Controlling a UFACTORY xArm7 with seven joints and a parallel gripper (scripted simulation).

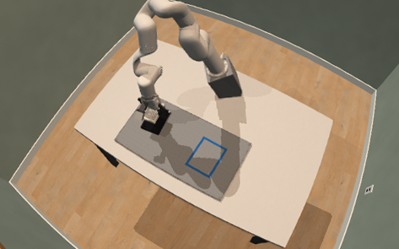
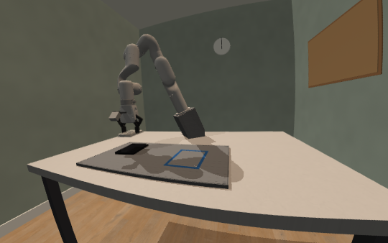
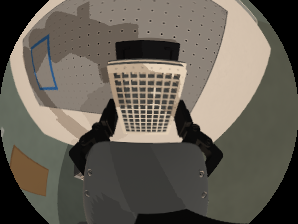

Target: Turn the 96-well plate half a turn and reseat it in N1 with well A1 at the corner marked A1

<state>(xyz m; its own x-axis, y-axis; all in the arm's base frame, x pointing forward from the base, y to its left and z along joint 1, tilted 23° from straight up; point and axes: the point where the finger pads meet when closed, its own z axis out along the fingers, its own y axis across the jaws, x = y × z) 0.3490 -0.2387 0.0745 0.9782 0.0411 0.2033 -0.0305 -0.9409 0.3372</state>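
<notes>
The black plate nest N1 is 10 cm below my hand. From my hand the other things lie so: white 96-well plate: 1 cm below.
</notes>
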